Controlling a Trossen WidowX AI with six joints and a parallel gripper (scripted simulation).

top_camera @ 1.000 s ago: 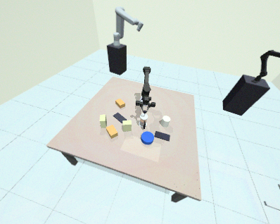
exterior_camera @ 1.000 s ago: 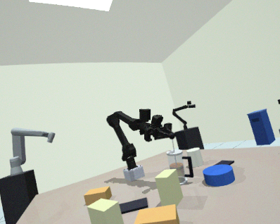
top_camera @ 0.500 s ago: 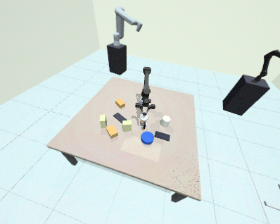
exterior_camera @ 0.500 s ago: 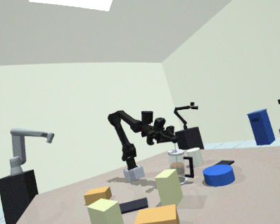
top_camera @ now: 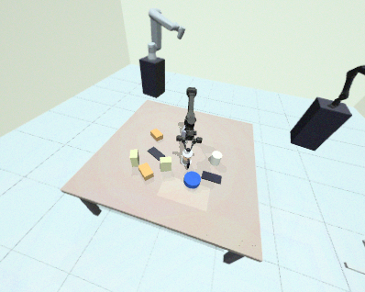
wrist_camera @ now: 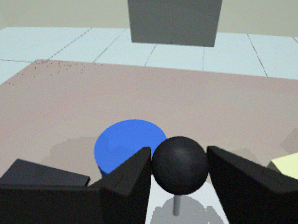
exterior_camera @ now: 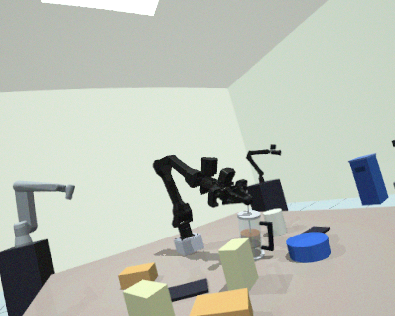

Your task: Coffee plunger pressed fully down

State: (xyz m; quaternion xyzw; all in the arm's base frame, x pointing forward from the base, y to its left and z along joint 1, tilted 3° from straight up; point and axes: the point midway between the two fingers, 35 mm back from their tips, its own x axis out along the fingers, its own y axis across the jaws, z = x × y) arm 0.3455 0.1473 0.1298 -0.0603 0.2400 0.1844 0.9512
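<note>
Right now my gripper tip is 10 mm past the glass coffee press and 100 mm above it. Round my gripper tip: white cup: 170 mm behind, 190 mm to the left, 150 mm below; then blue disc: 100 mm ahead, 100 mm to the left, 170 mm below.
</note>
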